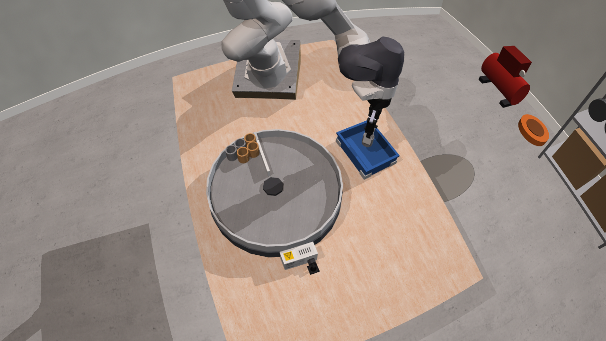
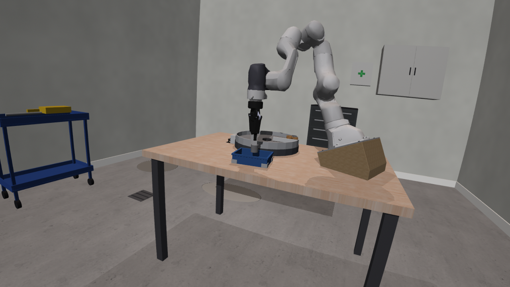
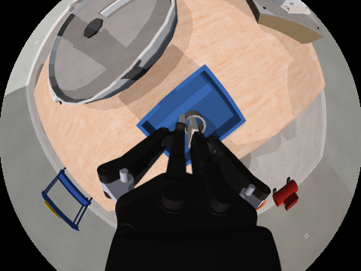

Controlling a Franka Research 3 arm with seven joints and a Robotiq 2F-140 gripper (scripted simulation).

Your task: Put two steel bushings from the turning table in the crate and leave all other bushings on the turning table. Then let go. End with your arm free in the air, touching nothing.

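Now: hand 10 mm past the blue crate, 10 mm to the right of it and 90 mm above it. The rest, counted from my hand: round grey turning table: 110 mm ahead, 330 mm to the right, 60 mm below.
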